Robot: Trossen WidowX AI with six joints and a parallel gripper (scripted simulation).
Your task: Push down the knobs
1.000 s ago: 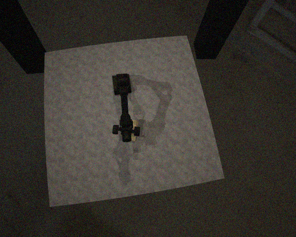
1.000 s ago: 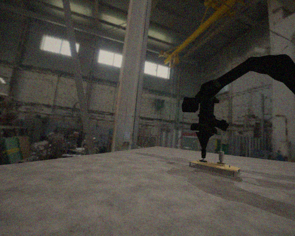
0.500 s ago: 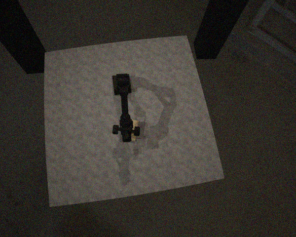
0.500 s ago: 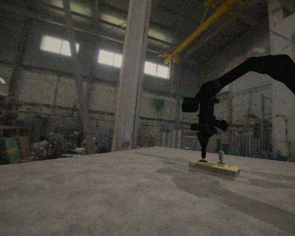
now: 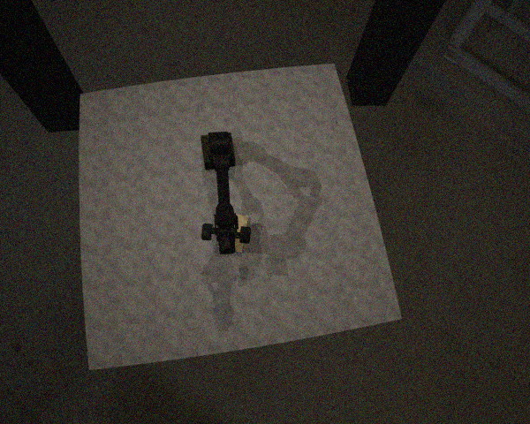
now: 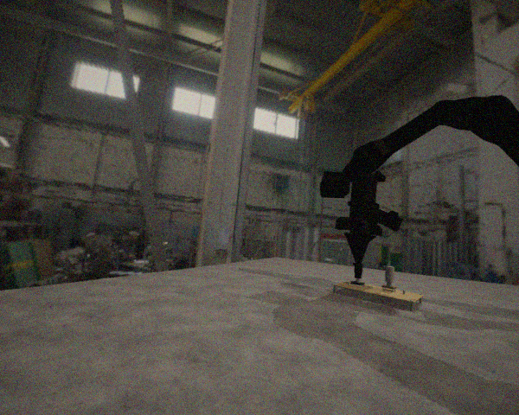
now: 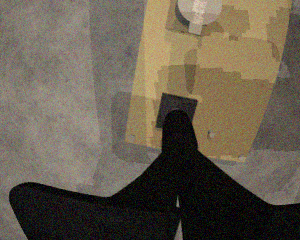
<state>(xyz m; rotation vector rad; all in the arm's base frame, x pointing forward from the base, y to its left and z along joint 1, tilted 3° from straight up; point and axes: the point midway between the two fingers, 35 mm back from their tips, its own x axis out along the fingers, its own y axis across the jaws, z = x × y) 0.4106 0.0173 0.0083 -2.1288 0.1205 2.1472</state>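
Now: gripper tip 10 mm above the dark knob. From my gripper tip the other things lie so: white knob: 70 mm behind, 10 mm to the left, 10 mm below.
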